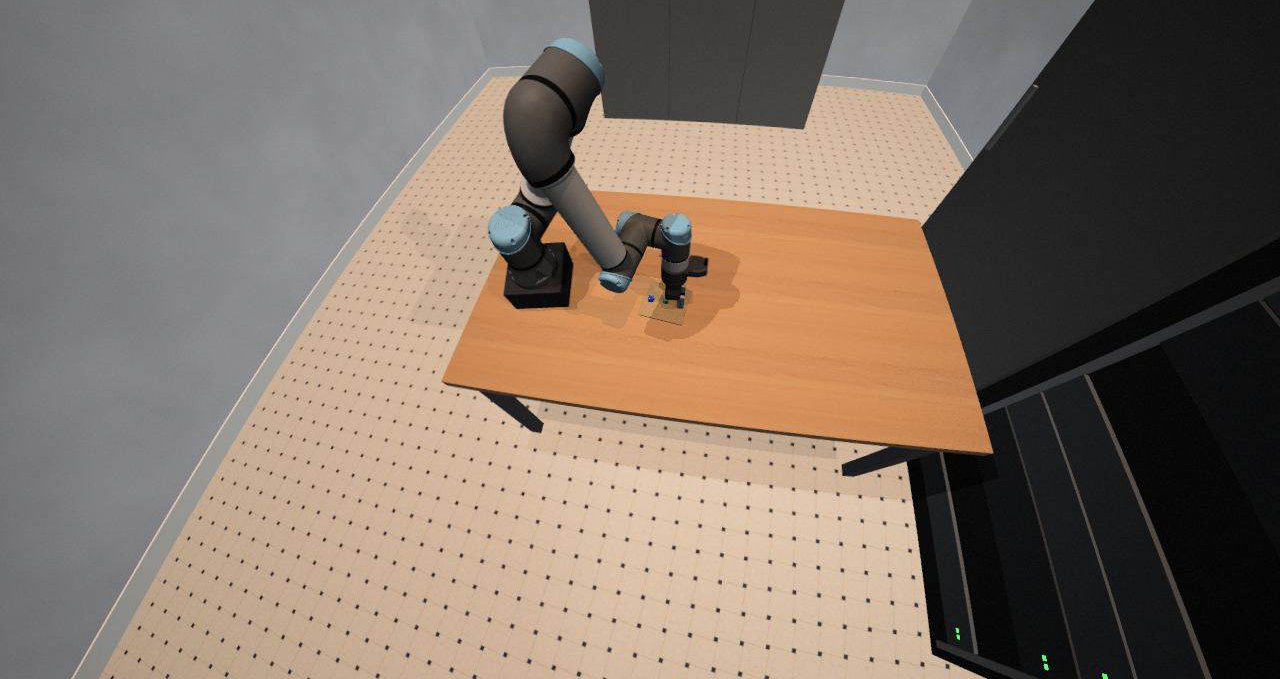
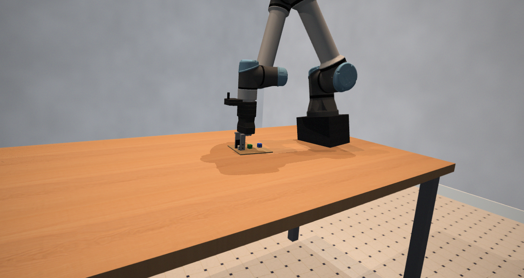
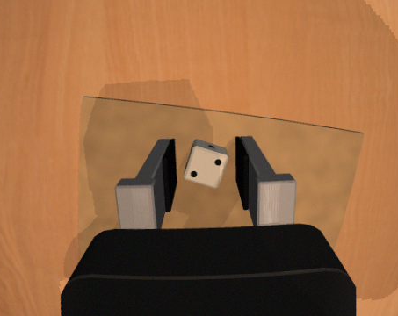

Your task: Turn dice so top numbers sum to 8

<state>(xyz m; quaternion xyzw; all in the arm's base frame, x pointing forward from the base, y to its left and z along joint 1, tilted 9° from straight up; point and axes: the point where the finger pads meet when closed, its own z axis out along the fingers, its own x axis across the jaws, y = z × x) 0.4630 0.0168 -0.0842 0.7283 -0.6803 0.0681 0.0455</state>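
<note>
My hand is 10 mm above the white die. Also, from my hand: green die 50 mm behind, 10 mm below; mat 50 mm behind, 20 mm below; blue die 100 mm behind, 10 mm to the right, 10 mm below.
</note>
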